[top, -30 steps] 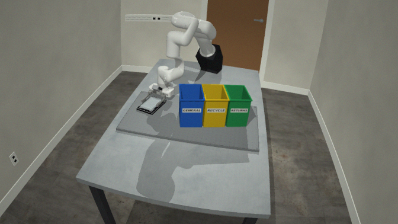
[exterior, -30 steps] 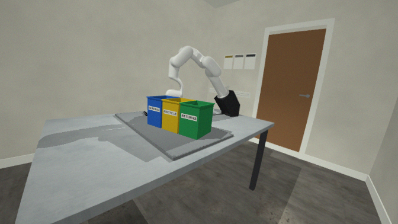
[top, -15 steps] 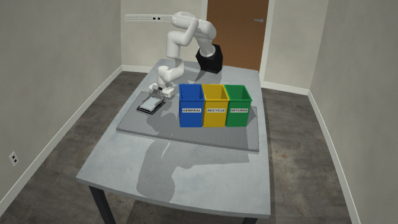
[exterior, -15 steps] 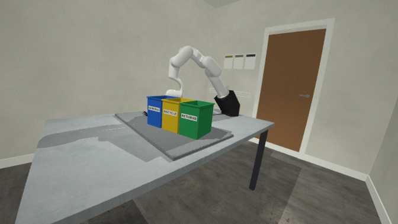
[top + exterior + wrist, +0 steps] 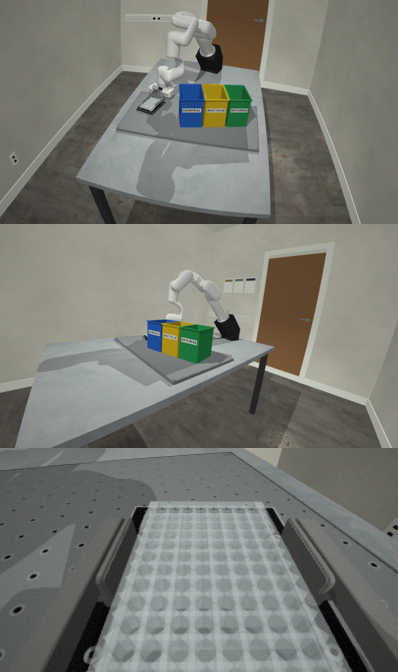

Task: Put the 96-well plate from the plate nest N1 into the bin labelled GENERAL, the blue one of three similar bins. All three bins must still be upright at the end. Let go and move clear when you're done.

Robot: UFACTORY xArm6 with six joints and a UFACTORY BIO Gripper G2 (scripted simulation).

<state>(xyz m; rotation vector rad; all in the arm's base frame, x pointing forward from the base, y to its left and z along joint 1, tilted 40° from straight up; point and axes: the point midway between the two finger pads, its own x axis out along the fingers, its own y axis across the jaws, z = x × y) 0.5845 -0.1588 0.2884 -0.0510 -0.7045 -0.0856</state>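
Right now my hand is 10 mm above the clear 96-well plate. The rest, counted from my hand: black plate nest N1: 20 mm below; yellow recycle bin: 390 mm to the left, 60 mm above, 10 mm behind; blue general bin: 270 mm to the left, 60 mm above, 40 mm ahead.
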